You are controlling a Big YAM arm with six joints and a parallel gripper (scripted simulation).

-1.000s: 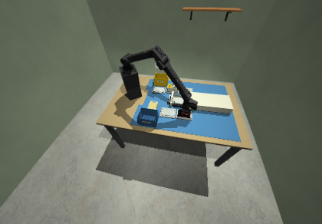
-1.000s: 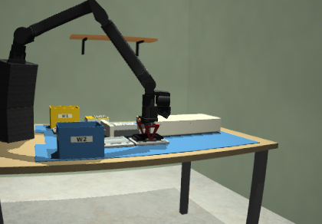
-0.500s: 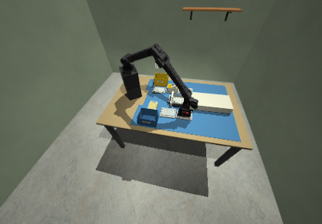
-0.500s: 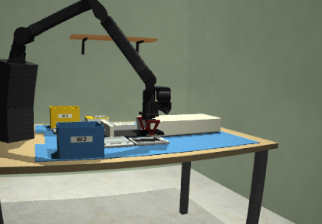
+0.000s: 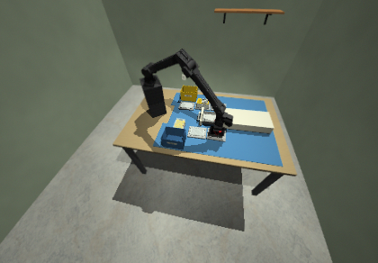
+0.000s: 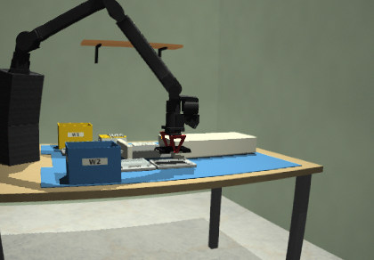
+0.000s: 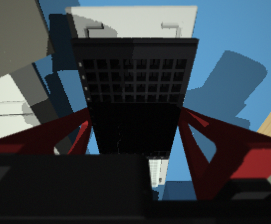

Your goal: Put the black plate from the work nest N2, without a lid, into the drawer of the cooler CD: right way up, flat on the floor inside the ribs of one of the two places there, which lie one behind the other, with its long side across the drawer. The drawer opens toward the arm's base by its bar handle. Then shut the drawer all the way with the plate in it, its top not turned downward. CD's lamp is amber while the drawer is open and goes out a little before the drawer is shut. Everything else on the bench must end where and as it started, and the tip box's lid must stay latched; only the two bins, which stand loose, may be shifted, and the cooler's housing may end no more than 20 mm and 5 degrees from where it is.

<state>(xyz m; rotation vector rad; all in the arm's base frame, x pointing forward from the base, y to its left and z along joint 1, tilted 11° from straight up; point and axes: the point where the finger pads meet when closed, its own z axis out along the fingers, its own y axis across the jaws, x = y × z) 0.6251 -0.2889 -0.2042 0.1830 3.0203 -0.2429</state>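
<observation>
Now: hand 20 mm past the drawer, 190 mm to the right of it and 40 mm above it. Round my hand: work nest N2 (60 mm below); white plate (170 mm behind, 10 mm to the left, 50 mm below); black plate (right at my hand).
</observation>
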